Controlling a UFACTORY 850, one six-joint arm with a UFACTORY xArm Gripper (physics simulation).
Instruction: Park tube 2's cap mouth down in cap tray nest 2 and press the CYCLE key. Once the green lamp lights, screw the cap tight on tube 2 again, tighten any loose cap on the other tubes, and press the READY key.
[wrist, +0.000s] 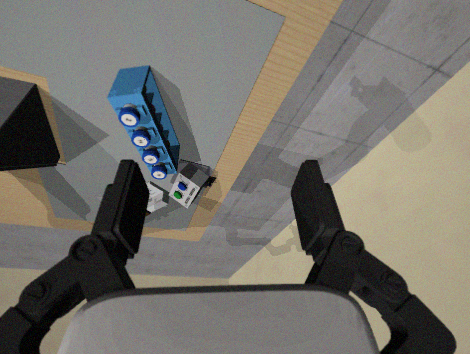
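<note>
My gripper (221, 175) is open with nothing between its fingers, high above the table. A blue rack (129, 82) stands left of centre. It holds several tubes in a row with blue-rimmed white caps; the cap nearest the rack's upper end (129, 117) looks largest, followed by another cap (140, 137), a third (151, 156) and the lowest cap (159, 172). The numbers are too blurred to read. A key box (186, 191) with a blue key (183, 186) and a green key (178, 195) stands below the rack. The white cap tray (156, 198) is partly hidden behind the left finger; its nests and lamp cannot be made out.
A dark box-like block (30, 130) stands at the left edge. The grey mat (210, 50) lies on the wooden table (260, 100), whose edge runs down the right and along the bottom. Grey tiled floor and a beige area lie beyond it.
</note>
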